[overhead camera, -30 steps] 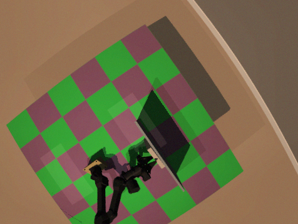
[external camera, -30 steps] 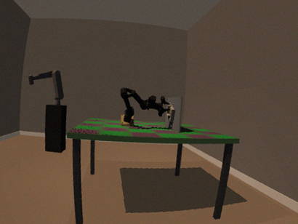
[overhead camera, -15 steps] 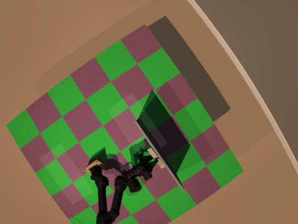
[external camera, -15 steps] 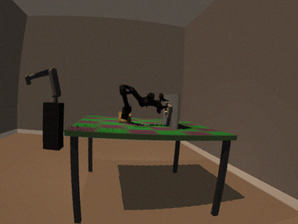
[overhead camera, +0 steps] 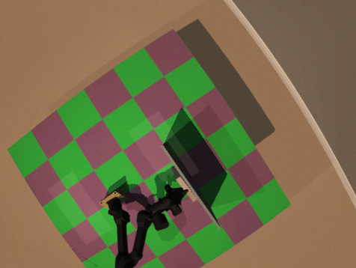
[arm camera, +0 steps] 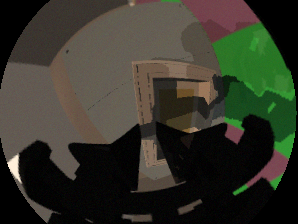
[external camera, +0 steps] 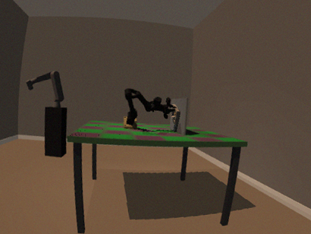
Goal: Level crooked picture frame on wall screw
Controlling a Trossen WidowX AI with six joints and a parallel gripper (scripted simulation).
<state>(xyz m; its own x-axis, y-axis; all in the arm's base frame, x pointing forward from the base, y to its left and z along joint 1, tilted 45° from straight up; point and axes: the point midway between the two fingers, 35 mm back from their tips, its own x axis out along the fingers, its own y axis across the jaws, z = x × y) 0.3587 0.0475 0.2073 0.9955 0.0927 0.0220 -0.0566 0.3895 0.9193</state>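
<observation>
My gripper tip is now 5 cm above the picture frame, 2 cm to the right of it and 1 cm short of it. From my gripper tip the other things lie so: grey wall panel: 6 cm below, 2 cm ahead, 1 cm to the left.
</observation>
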